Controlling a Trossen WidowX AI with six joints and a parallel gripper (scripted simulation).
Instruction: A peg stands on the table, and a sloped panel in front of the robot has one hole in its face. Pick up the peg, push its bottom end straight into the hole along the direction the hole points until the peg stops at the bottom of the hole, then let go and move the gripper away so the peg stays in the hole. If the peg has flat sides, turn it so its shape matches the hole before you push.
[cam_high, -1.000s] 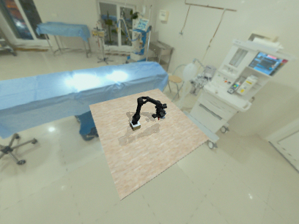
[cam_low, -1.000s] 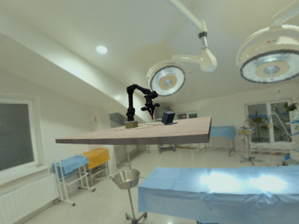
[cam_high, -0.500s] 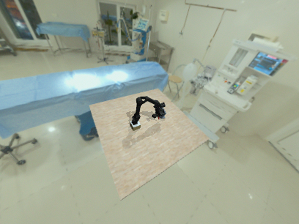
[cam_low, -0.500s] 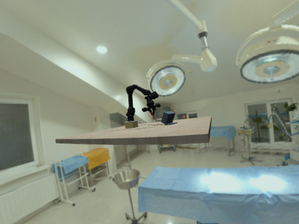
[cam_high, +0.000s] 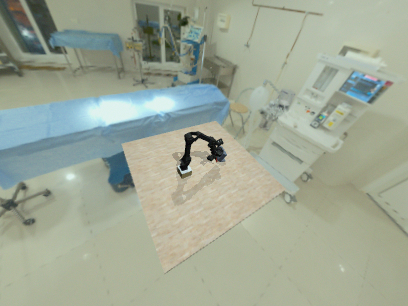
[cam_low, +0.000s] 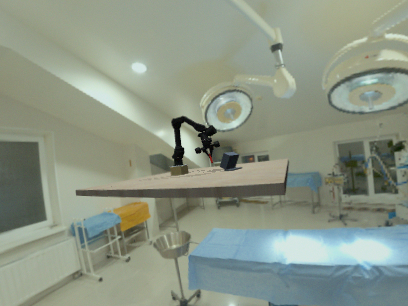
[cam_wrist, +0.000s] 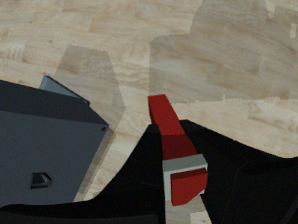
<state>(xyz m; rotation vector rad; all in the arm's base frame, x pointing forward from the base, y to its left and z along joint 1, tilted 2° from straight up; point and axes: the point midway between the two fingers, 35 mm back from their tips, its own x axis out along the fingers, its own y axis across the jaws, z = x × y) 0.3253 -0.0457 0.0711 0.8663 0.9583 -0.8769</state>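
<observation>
Right now the dark sloped panel is 110 mm ahead of my gripper tip, 80 mm to the left of it and 40 mm below it. Round my gripper tip: red square peg (10 mm to the left, 20 mm above).
</observation>
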